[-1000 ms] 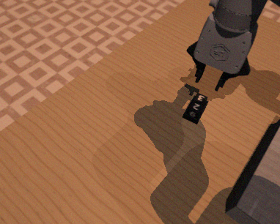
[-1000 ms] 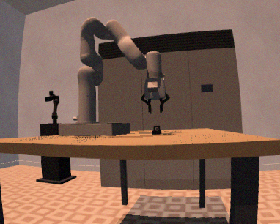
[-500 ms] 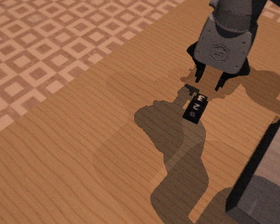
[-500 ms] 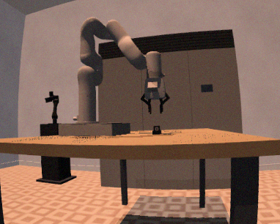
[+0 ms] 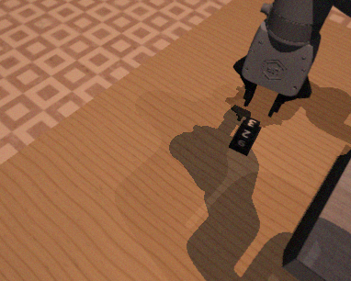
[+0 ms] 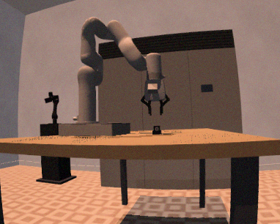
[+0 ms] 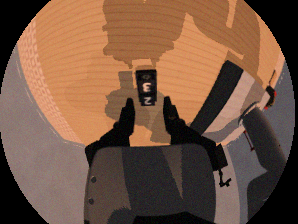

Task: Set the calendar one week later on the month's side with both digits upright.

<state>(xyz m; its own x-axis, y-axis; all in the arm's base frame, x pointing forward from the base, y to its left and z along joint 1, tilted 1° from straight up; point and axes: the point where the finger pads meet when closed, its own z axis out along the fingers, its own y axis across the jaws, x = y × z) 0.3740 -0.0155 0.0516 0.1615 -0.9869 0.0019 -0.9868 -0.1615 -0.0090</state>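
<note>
Now: hand 90 mm above the black cube. Also, from my hand: black digit cube (30 mm to the left, 90 mm below).
</note>
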